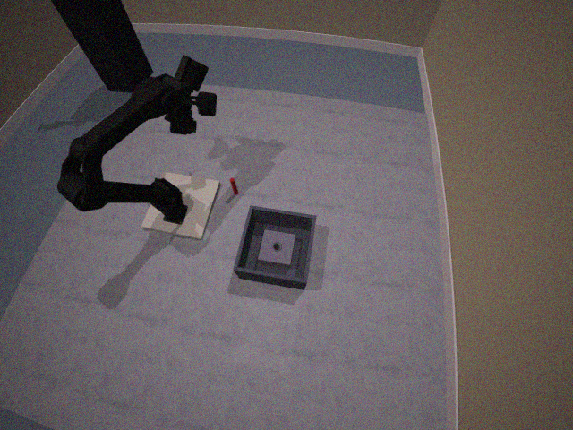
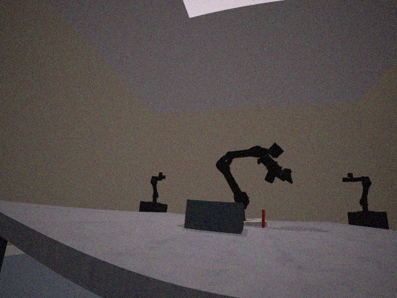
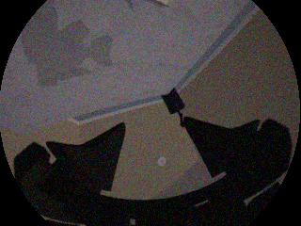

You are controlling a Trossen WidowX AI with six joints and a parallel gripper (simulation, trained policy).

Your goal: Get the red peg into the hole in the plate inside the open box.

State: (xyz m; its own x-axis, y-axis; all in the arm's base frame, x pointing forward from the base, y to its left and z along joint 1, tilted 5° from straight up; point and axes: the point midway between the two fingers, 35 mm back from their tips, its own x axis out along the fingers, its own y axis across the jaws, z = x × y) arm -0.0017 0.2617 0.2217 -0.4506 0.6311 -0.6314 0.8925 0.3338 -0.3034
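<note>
Now: the red peg 180 mm ahead of my gripper tip, 150 mm to the right of it and 200 mm below it. Round my gripper tip: grey plate (360 mm ahead, 320 mm to the right, 190 mm below); dark box (360 mm ahead, 320 mm to the right, 210 mm below).
</note>
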